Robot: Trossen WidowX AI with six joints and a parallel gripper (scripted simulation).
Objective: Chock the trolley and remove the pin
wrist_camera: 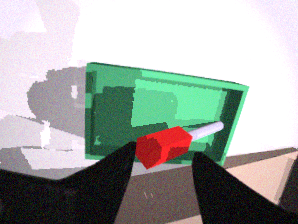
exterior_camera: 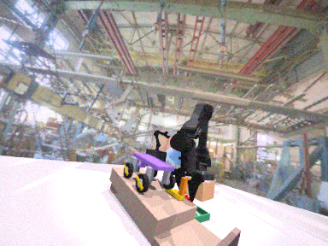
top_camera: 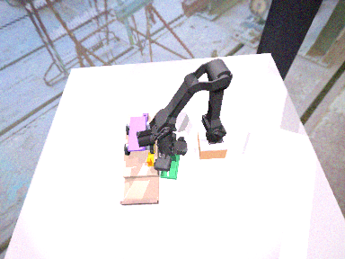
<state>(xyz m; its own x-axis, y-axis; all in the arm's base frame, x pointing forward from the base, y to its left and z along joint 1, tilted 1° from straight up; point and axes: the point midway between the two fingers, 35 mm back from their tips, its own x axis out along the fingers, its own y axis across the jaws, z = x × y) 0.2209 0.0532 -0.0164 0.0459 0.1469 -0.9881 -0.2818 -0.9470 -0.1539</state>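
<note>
The red-headed stop pin is 2 cm to the left of my gripper tip and 1 cm below it. The rest, counted from my gripper tip: green tray (1 cm behind, 1 cm to the left, 5 cm below); yellow chock (7 cm ahead, 1 cm to the right, 4 cm above); brown ramp (10 cm ahead, 11 cm to the right, 1 cm above).
</note>
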